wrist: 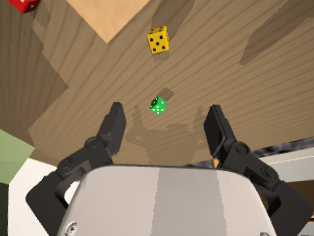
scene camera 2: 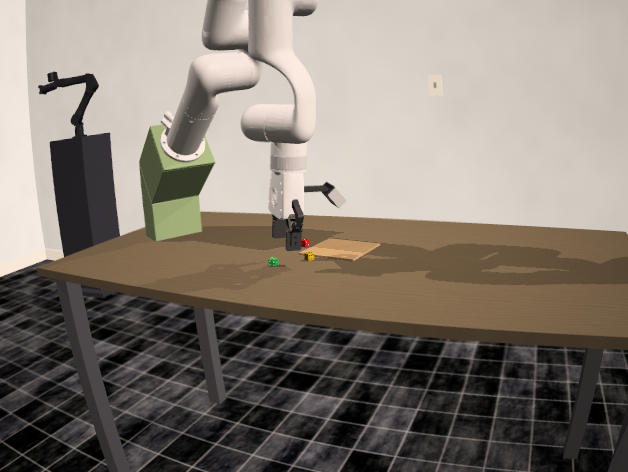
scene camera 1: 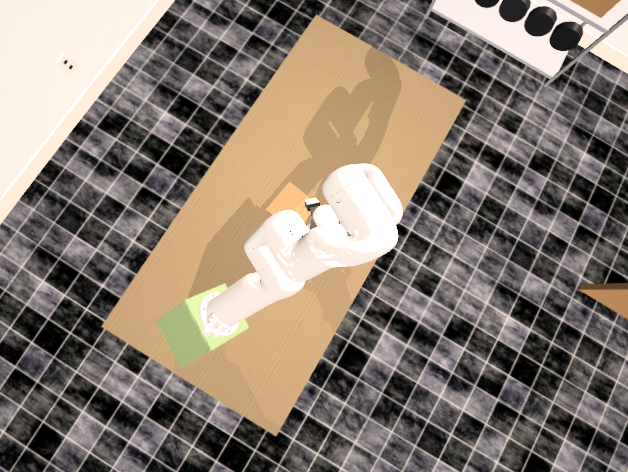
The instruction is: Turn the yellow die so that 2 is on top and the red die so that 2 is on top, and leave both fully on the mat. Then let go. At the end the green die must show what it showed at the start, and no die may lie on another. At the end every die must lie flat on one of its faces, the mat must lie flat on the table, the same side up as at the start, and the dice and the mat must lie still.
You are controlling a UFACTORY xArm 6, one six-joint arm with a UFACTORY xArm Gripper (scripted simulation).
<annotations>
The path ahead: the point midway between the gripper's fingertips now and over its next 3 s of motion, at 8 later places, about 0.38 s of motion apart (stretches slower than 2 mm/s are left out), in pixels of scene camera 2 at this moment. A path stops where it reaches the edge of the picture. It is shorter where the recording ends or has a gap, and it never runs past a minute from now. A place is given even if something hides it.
My gripper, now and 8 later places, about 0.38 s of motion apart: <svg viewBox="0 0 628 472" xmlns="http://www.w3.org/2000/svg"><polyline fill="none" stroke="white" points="286,243 286,248 287,248 303,245 320,242 321,242 319,236 316,230 316,229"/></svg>
</annotations>
